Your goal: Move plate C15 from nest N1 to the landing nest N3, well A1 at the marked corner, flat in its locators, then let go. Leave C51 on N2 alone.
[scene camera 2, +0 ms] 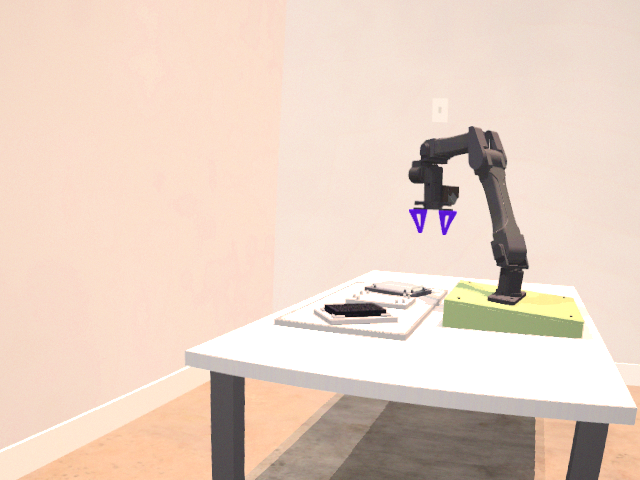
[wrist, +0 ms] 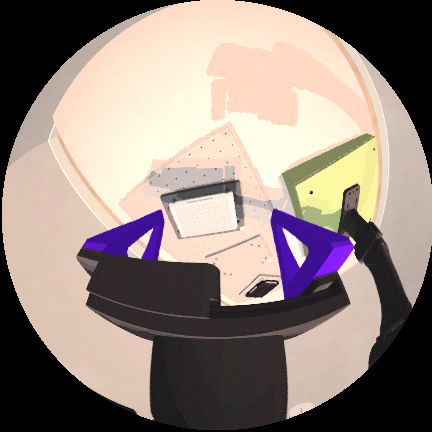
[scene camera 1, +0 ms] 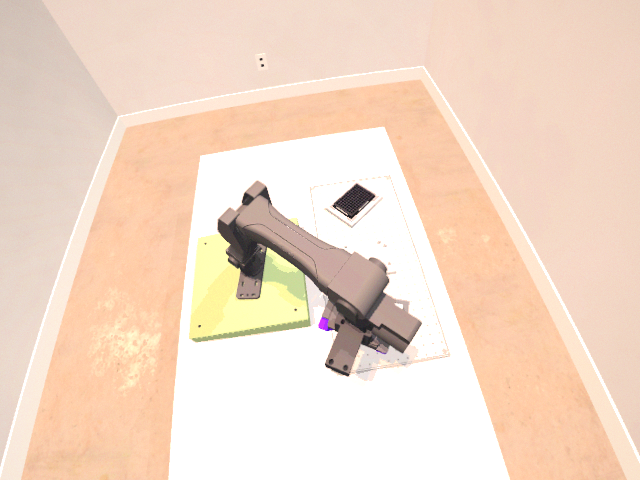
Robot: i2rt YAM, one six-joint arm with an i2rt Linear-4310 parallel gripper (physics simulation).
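Observation:
My gripper (scene camera 1: pixel 353 337) (scene camera 2: pixel 432 232) (wrist: pixel 217 214) is open and empty, high above the far nest. A white plate (scene camera 2: pixel 398 285) (wrist: pixel 204 215) lies in the dark grey nest (scene camera 2: pixel 421 292) (wrist: pixel 200 192); in the wrist view it shows between the purple fingers, well below them. The arm hides it in scene camera 1. A black plate (scene camera 1: pixel 354 200) (scene camera 2: pixel 355 309) (wrist: pixel 262 288) sits on a white nest (scene camera 1: pixel 353 221) (scene camera 2: pixel 356 320). Between them is a pale nest (scene camera 2: pixel 382 301) (wrist: pixel 240 255) with small locators and no plate. Plate and nest labels and the corner mark are not readable.
The nests stand on a perforated board (scene camera 2: pixel 289 321) (wrist: pixel 215 140) on the white table (scene camera 1: pixel 310 423) (scene camera 2: pixel 413 372). The arm's base is bolted to a thick yellow-green block (scene camera 1: pixel 222 310) (scene camera 2: pixel 506 320) (wrist: pixel 330 185) beside the board.

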